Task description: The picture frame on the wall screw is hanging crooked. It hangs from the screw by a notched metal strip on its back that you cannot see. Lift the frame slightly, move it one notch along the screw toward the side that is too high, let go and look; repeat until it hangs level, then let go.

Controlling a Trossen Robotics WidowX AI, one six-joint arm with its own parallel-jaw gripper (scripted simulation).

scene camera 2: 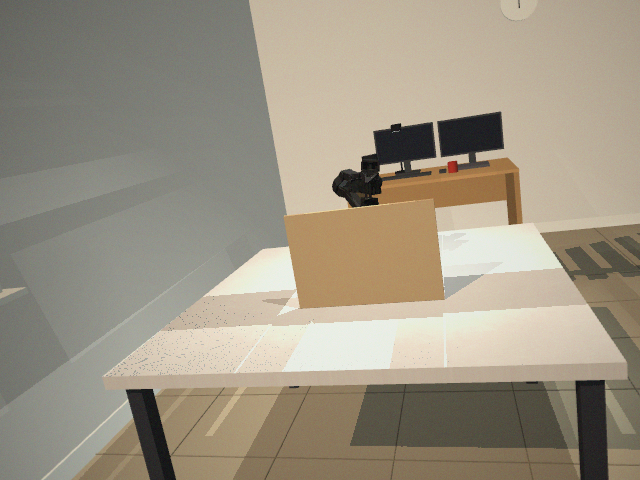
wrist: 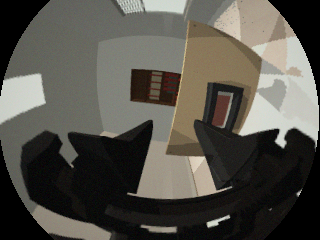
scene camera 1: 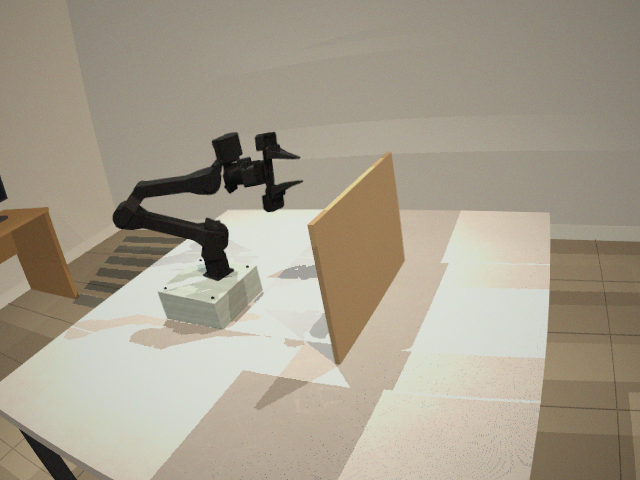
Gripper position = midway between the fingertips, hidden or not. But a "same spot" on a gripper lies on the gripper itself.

My gripper shows in scene camera 2 (366,191), in the wrist view and in scene camera 1. A picture frame shows in the wrist view (223,102); in scene camera 2 it is hidden by a tan wall panel, in scene camera 1 it is hidden by a tan wall panel. One and the same spot on a tan wall panel: (scene camera 2: 389,253) is (scene camera 1: 381,229). One and the same spot on my gripper: (scene camera 1: 278,190) is (wrist: 239,136).
